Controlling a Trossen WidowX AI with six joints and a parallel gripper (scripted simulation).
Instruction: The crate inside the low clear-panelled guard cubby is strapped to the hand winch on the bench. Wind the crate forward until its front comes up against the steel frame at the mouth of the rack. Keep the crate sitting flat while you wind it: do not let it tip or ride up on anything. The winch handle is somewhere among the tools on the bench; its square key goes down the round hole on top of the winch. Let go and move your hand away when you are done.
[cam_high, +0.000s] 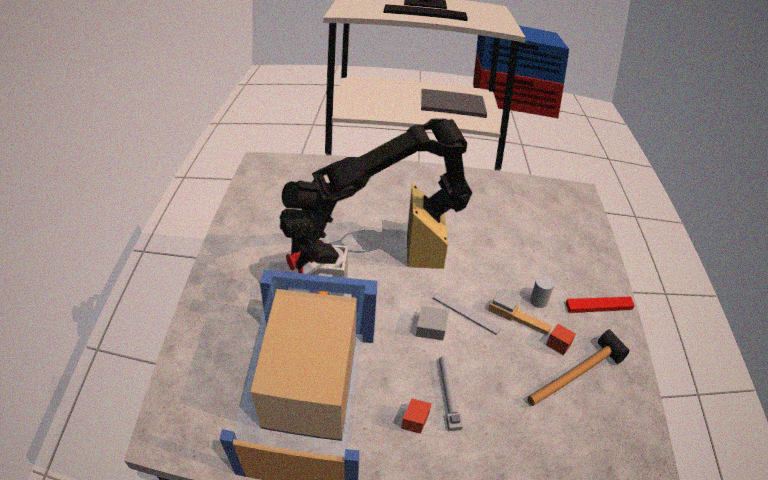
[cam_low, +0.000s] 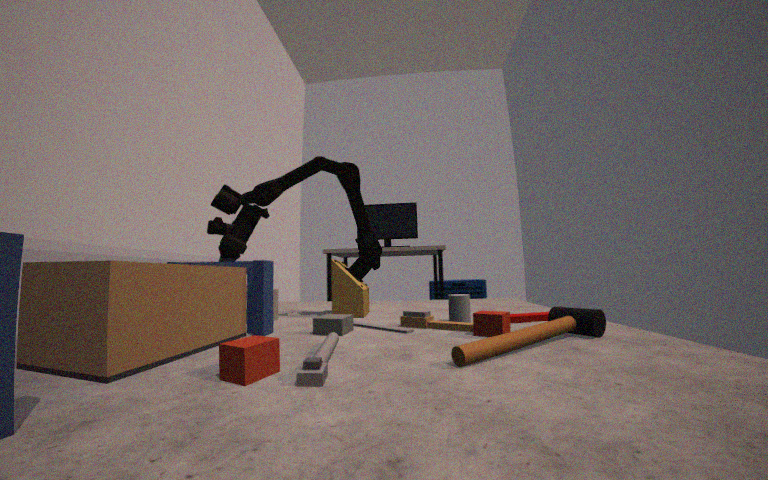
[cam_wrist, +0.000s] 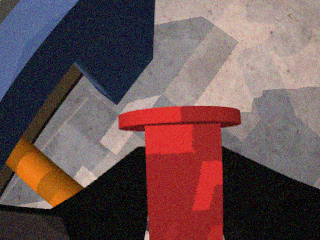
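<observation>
My gripper tip is 4 cm past the grey crank arm, 3 cm to the right of it and 3 cm above it. Round my gripper tip: grey winch (11 cm behind, 10 cm below, 6 cm to the left); red knob (1 cm to the left, 1 cm behind); blue frame (7 cm to the left, 7 cm ahead, 3 cm below).
</observation>
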